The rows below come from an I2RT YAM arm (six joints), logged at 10 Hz.
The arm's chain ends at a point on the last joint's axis. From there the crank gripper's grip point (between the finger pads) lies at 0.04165 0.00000 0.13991 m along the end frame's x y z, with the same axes.
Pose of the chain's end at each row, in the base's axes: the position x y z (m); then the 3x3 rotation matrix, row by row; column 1 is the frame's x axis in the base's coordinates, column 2 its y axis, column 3 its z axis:
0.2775 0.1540 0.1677; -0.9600 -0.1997 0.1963; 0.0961 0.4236 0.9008; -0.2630 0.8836 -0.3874
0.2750 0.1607 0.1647; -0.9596 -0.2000 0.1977; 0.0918 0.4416 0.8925; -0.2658 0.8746 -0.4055
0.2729 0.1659 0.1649; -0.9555 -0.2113 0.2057; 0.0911 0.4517 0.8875; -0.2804 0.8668 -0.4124
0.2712 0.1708 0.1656; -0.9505 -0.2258 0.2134; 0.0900 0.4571 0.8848; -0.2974 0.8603 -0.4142
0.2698 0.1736 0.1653; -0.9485 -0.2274 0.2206; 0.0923 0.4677 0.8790; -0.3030 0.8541 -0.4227
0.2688 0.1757 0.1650; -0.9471 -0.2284 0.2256; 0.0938 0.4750 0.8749; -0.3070 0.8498 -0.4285
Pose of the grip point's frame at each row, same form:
0.2650 0.2840 0.1025; -0.9600 -0.1997 0.1963; 0.0961 0.4236 0.9008; -0.2630 0.8836 -0.3874
0.2627 0.2894 0.0969; -0.9596 -0.2000 0.1977; 0.0918 0.4416 0.8925; -0.2658 0.8746 -0.4055
0.2619 0.2939 0.0955; -0.9555 -0.2113 0.2057; 0.0911 0.4517 0.8875; -0.2804 0.8668 -0.4124
0.2615 0.2983 0.0953; -0.9505 -0.2258 0.2134; 0.0900 0.4571 0.8848; -0.2974 0.8603 -0.4142
0.2612 0.3004 0.0935; -0.9485 -0.2274 0.2206; 0.0923 0.4677 0.8790; -0.3030 0.8541 -0.4227
0.2609 0.3020 0.0923; -0.9471 -0.2284 0.2256; 0.0938 0.4750 0.8749; -0.3070 0.8498 -0.4285

